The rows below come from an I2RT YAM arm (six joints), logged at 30 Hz.
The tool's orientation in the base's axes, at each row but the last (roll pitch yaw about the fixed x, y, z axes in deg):
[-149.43, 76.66, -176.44]
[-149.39, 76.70, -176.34]
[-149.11, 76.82, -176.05]
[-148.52, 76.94, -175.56]
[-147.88, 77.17, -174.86]
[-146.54, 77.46, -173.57]
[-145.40, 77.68, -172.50]
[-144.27, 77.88, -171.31]
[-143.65, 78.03, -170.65]
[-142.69, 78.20, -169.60]
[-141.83, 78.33, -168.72]
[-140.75, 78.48, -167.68]
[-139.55, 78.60, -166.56]
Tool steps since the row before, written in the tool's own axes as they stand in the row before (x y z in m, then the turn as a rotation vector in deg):
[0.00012, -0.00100, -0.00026, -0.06, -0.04, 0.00]
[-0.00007, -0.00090, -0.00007, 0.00, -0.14, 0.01]
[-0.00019, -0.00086, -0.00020, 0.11, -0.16, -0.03]
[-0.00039, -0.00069, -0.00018, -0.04, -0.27, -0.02]
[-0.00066, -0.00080, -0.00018, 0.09, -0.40, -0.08]
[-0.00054, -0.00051, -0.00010, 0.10, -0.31, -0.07]
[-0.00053, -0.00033, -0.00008, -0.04, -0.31, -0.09]
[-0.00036, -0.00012, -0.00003, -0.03, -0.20, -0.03]
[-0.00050, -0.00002, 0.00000, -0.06, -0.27, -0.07]
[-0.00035, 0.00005, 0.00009, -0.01, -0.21, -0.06]
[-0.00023, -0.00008, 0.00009, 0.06, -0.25, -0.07]
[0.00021, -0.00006, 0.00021, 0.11, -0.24, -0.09]
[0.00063, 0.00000, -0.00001, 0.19, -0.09, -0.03]
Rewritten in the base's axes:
[-0.00069, -0.00077, 0.00005, 0.00, -0.03, 0.06]
[-0.00044, -0.00077, 0.00019, -0.05, -0.13, 0.01]
[-0.00051, -0.00067, 0.00032, -0.12, -0.13, -0.08]
[-0.00037, -0.00052, 0.00050, -0.13, -0.23, 0.07]
[-0.00036, -0.00062, 0.00077, -0.27, -0.32, -0.03]
[-0.00020, -0.00039, 0.00061, -0.22, -0.25, -0.05]
[-0.00010, -0.00024, 0.00057, -0.21, -0.23, 0.09]
[0.00000, -0.00008, 0.00037, -0.11, -0.16, 0.06]
[0.00009, 0.00000, 0.00049, -0.17, -0.21, 0.10]
[0.00017, 0.00002, 0.00032, -0.14, -0.16, 0.05]
[0.00009, -0.00010, 0.00022, -0.18, -0.19, -0.02]
[0.00012, -0.00016, -0.00023, -0.21, -0.18, -0.06]
[-0.00013, -0.00002, -0.00062, -0.10, -0.07, -0.17]

